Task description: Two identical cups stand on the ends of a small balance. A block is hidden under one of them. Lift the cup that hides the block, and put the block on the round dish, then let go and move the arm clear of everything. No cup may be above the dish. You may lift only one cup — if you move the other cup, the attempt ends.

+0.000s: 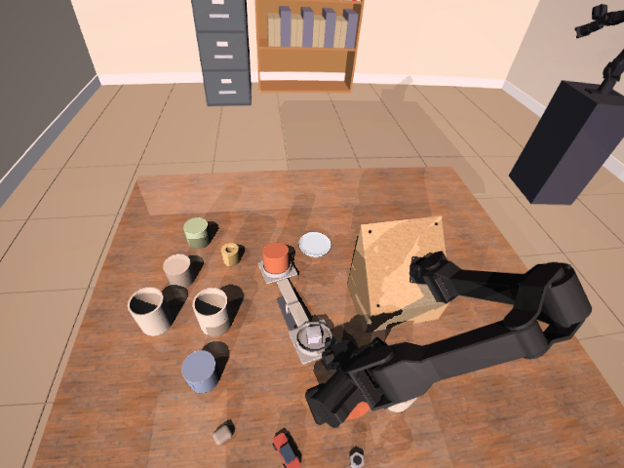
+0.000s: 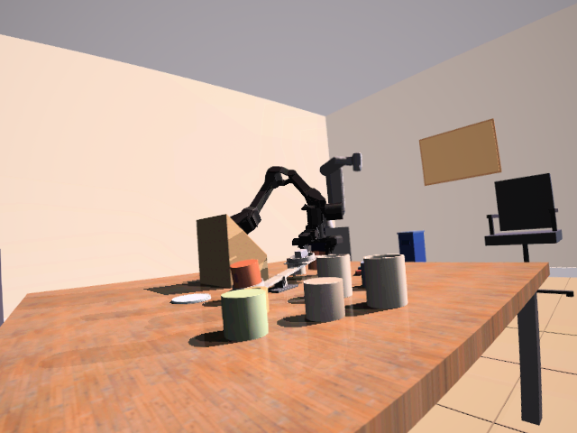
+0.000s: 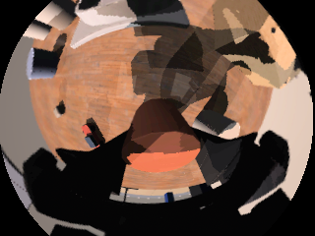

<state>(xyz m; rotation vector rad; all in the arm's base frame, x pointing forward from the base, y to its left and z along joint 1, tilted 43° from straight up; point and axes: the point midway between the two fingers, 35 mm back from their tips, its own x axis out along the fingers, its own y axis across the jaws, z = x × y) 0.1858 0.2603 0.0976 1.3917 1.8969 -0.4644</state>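
The pale block is 130 mm to the right of my gripper tip, 70 mm ahead of it and 50 mm above it. The rest, counted from my gripper tip: blue cylinder 320 mm ahead, 60 mm to the right; orange cup 390 mm to the right, 160 mm ahead, 20 mm above; toy car 130 mm ahead, 80 mm to the left, 30 mm below.
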